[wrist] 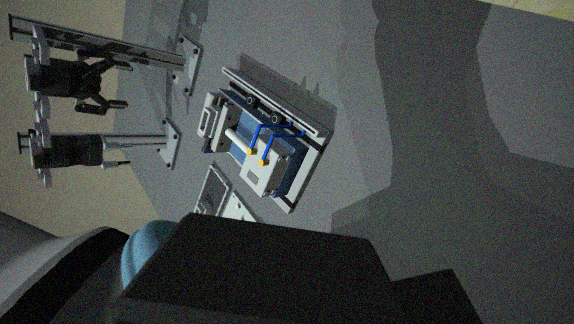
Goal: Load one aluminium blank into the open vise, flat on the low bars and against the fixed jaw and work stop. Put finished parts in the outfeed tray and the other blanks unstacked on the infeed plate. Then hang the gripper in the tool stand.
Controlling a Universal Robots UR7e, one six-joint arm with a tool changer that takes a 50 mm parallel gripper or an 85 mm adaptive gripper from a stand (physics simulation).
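Frame: origin at the arm's base, x ahead, y left, z up, level; millimetres.
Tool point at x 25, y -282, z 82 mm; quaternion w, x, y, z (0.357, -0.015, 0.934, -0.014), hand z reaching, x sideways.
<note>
Offsets run from my tool point to a thing's top centre. "spot": to the spot under its first point.
Two grippers hang on the tool stand (pixel 175 142) at the left. The adaptive gripper (pixel 125 86) has its dark fingers spread, with nothing between them. The smaller parallel gripper (pixel 120 154) below it looks open and empty. No gripper fingers show at the dark wrist part (pixel 280 270). The vise @(spot: dx +234, dy +93, dz -348 mm) (pixel 305 180), blue and light grey, stands tilted in view at the centre. Whether a blank lies between its jaws cannot be made out. The outfeed tray @(spot: dx +505, dy +193, dz -362 mm) (pixel 223 176) shows partly below it, with a light part @(dx +555, dy +324, dz -323 mm) (pixel 201 207) in it. The infeed plate @(dx +399, dy +329, dz -356 mm) (pixel 235 212) is mostly hidden by the wrist.
Two blue hoses (pixel 255 137) (pixel 269 147) with yellow tips reach over the vise. A white rod @(dx +363, dy +55, dz -278 mm) (pixel 237 139) lies beside the light block @(dx +287, dy +75, dz -268 mm) (pixel 265 170) on it. The stand's posts rise at the left. A blue arm joint (pixel 145 250) shows at the lower left.
</note>
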